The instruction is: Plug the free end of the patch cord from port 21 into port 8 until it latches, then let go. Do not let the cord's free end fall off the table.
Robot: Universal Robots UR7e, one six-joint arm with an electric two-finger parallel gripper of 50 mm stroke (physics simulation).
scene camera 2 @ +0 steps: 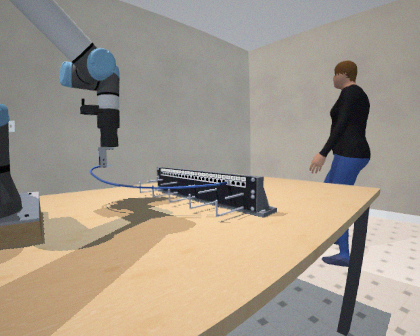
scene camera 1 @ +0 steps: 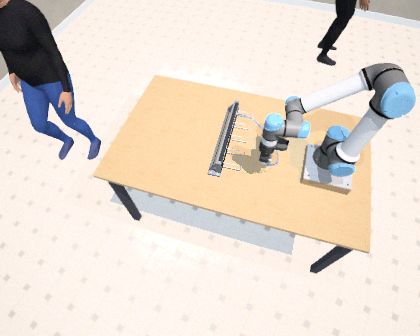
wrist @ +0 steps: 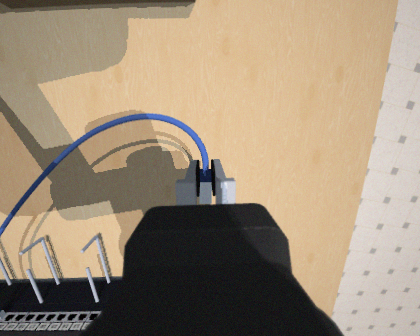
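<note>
My own gripper (scene camera 2: 103, 166) is there for me to see. The wrist view shows it too, and there I find my gripper (wrist: 205, 170).
</note>
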